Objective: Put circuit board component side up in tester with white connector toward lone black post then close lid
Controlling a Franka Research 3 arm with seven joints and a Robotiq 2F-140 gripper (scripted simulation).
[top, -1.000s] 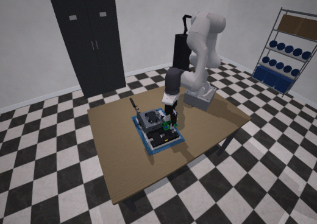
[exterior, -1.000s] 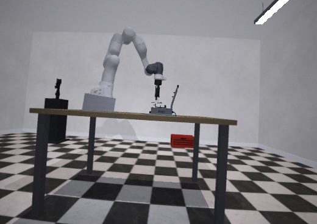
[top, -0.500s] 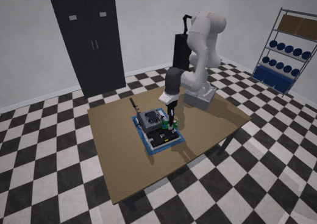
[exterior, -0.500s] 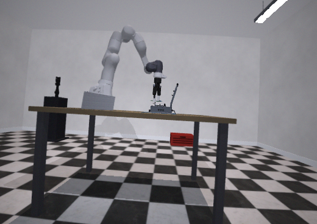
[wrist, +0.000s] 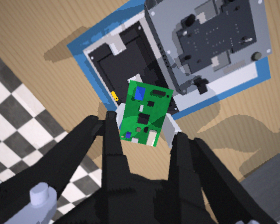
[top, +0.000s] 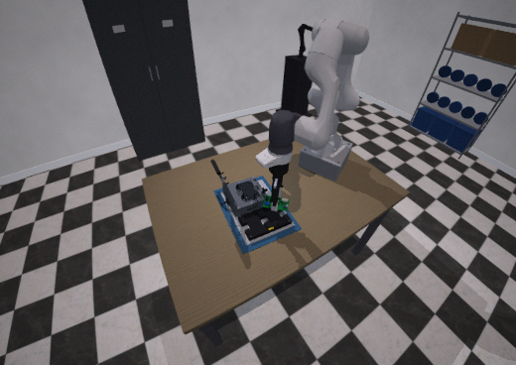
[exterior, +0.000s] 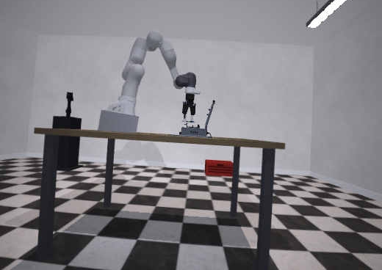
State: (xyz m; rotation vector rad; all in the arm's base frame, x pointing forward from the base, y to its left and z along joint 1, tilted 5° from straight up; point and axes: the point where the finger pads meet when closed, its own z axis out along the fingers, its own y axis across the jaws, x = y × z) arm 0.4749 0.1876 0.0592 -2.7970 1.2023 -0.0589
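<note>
Right now my hand is 20 mm above the green circuit board. The rest, counted from my hand: tester lid: 160 mm ahead, 190 mm to the right, 40 mm above.
</note>
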